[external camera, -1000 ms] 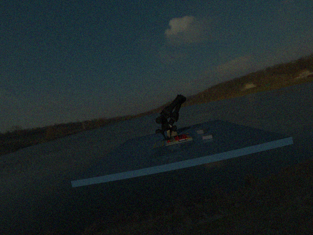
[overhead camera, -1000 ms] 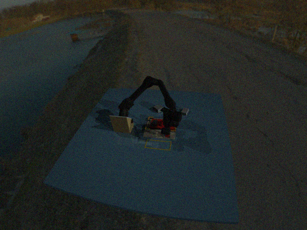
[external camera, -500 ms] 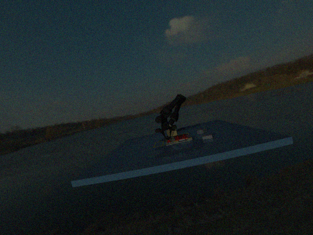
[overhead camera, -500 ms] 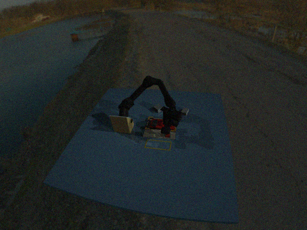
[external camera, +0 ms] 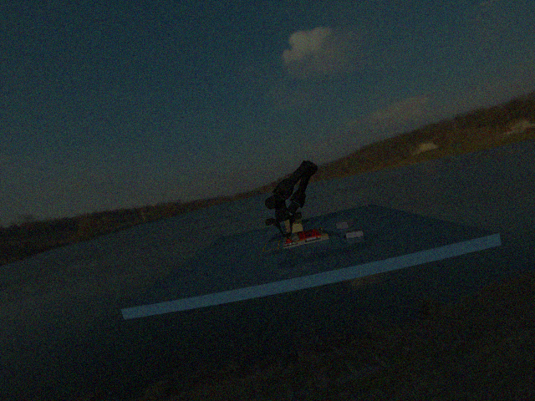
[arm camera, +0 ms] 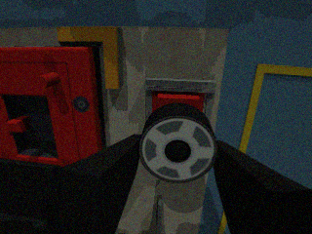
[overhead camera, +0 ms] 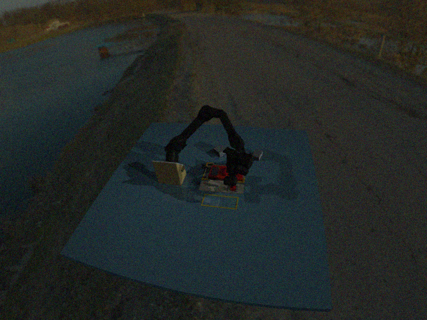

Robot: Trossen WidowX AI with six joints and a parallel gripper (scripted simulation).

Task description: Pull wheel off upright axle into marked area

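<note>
Right now the wheel is right at my gripper tip. The rest, counted from my gripper tip: axle 2 cm below; then grey fixture plate 5 cm behind, 10 cm to the left, 4 cm below.
</note>
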